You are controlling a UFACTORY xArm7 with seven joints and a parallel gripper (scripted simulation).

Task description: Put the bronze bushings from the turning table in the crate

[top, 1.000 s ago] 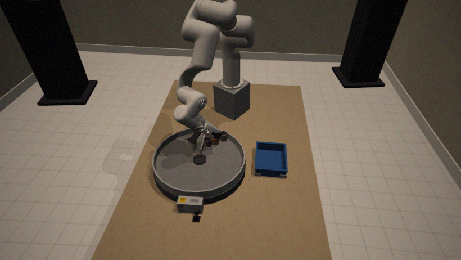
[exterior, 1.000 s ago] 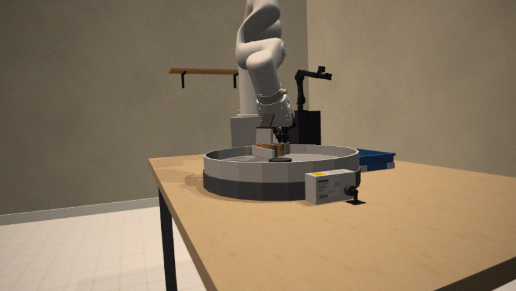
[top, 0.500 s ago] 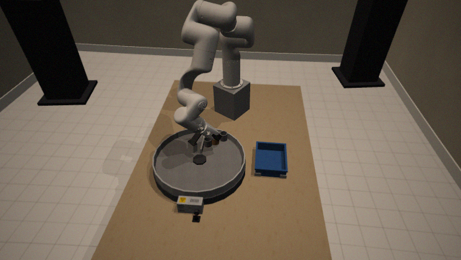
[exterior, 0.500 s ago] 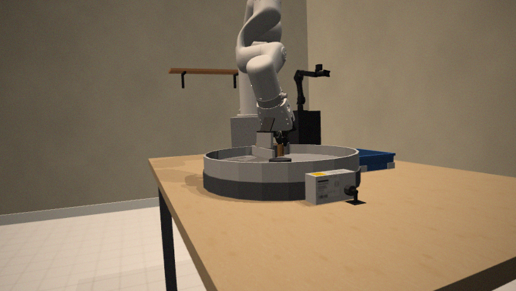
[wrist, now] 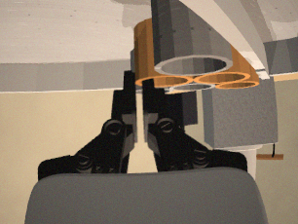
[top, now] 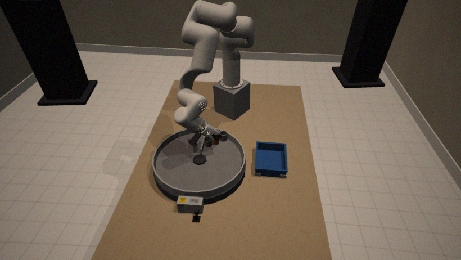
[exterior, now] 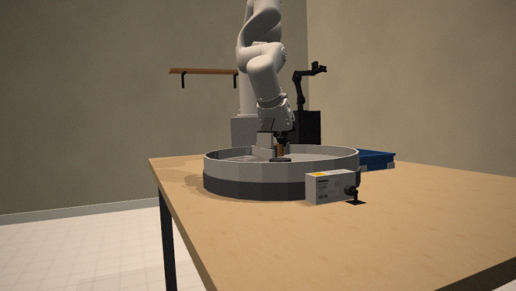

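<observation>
The blue crate is 90 mm ahead of my hand, 260 mm to the left of it and 80 mm below it. The rest, counted from my hand: grey turning table 100 mm ahead, 80 mm to the right, 50 mm below.
</observation>
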